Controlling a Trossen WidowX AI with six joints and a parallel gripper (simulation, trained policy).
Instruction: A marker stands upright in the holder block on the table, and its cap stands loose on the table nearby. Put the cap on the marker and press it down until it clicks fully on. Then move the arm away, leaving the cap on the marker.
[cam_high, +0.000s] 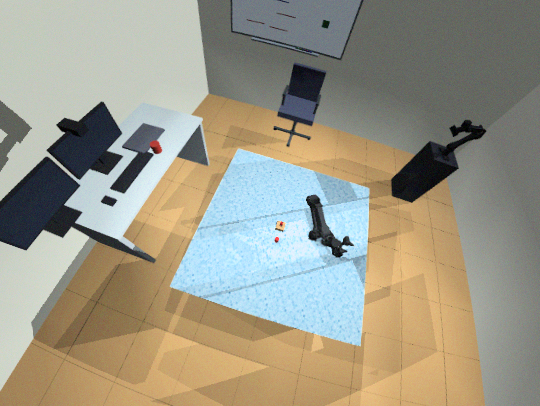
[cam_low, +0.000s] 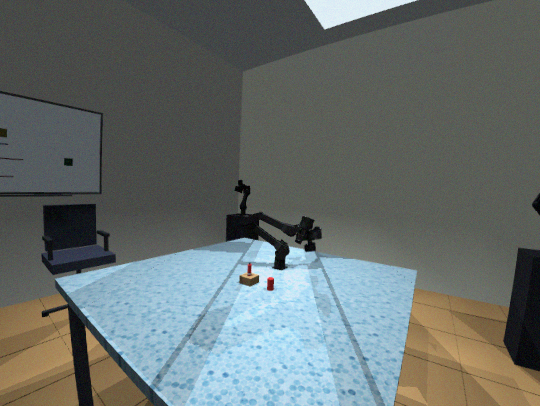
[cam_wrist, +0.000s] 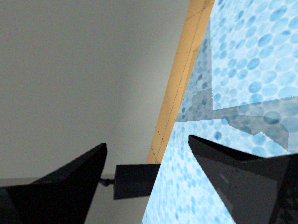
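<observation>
Right now my gripper tip is 510 mm short of the red cap, 130 mm above it and 50 mm to the right of it. Round my gripper tip: red marker 510 mm ahead, 80 mm below, 70 mm to the right; then tan holder block 510 mm ahead, 140 mm below, 70 mm to the right.
</observation>
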